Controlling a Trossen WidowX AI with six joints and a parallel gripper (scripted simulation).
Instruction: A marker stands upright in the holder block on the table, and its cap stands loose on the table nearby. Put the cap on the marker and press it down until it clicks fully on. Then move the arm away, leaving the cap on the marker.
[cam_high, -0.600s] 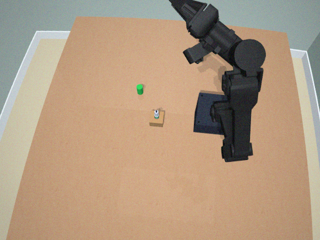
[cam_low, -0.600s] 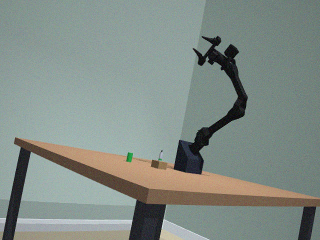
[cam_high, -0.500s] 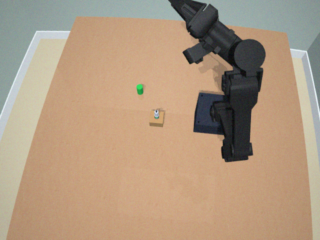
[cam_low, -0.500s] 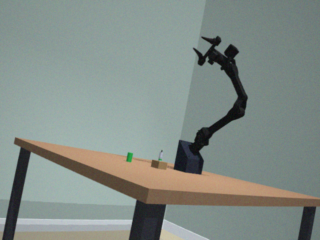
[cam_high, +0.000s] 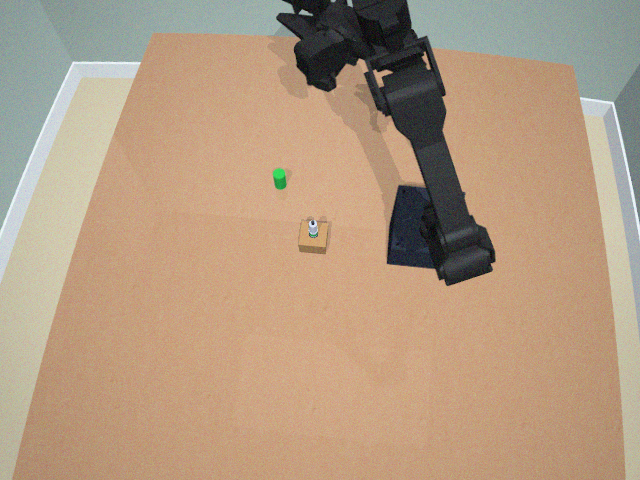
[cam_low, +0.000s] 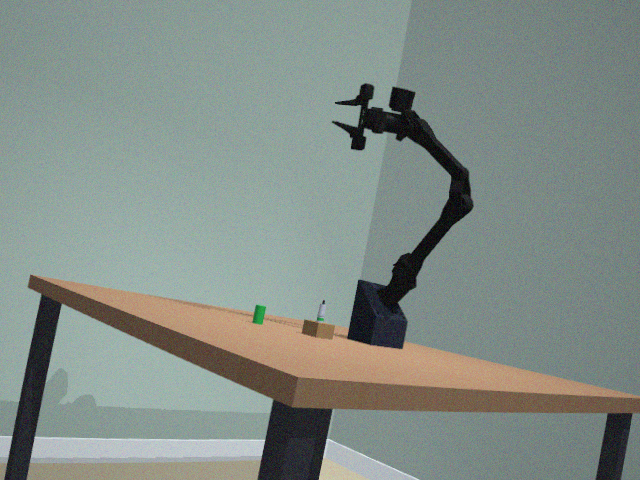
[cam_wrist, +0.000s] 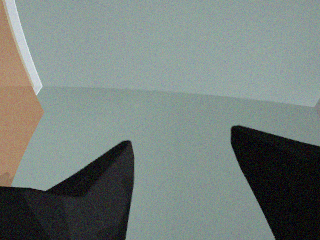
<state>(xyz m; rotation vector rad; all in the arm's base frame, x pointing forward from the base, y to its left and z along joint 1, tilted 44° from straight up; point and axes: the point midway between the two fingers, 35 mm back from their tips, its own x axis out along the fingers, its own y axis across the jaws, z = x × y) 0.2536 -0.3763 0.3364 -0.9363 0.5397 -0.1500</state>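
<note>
My gripper tip is now 60 cm above the green cap, 9 cm to the left of it and 5 cm short of it. Round my gripper tip: holder block 61 cm below, 6 cm to the left, 4 cm behind.
</note>
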